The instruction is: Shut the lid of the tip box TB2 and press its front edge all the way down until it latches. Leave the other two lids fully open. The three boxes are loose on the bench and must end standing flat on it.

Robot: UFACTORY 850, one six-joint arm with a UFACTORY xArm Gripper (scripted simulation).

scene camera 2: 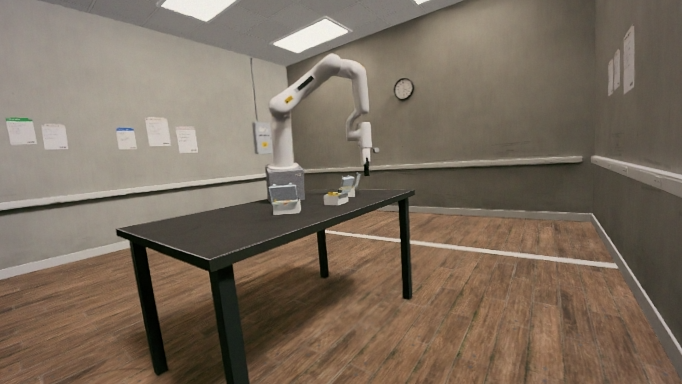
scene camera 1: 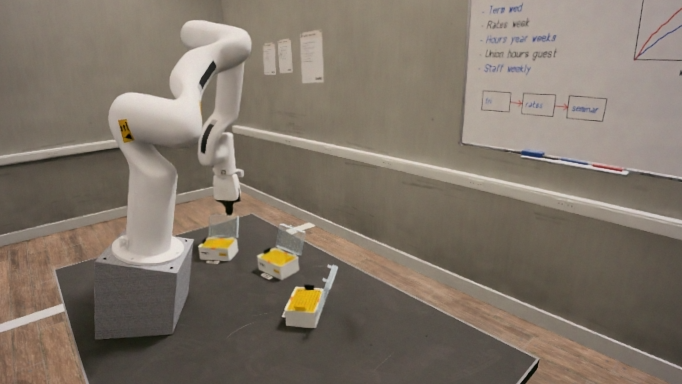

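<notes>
Box [scene camera 1: 293,318] in sight. Another box [scene camera 1: 222,254] too.
</notes>
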